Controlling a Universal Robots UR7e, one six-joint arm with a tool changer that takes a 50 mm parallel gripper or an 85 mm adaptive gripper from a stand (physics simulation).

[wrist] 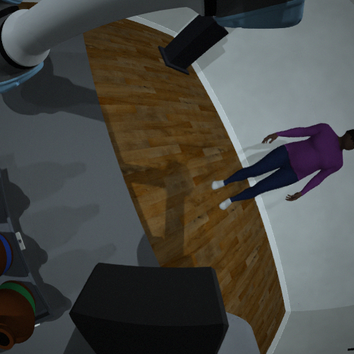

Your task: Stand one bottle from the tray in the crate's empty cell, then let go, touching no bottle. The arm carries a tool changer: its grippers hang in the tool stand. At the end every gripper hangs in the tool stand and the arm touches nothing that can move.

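At the left edge of the wrist view, part of a dark divided holder (30, 267) shows, which looks like the crate, with a pale tag on its side. A brown bottle with a green band (17, 311) stands in it at the lower left, its open mouth towards the camera. A second brown bottle with a blue band (5, 254) is cut off by the frame edge. In the compartment beyond it, no bottle shows in the visible part. The tray cannot be told apart here. No gripper fingers show, and I see no gripper holding anything.
A large black block (150, 310) fills the bottom middle; what it is cannot be told. The pale arm (100, 25) crosses the top left above the grey table (65, 135). A dark box-like object (195, 44) and a person in purple (315, 155) are beyond the table.
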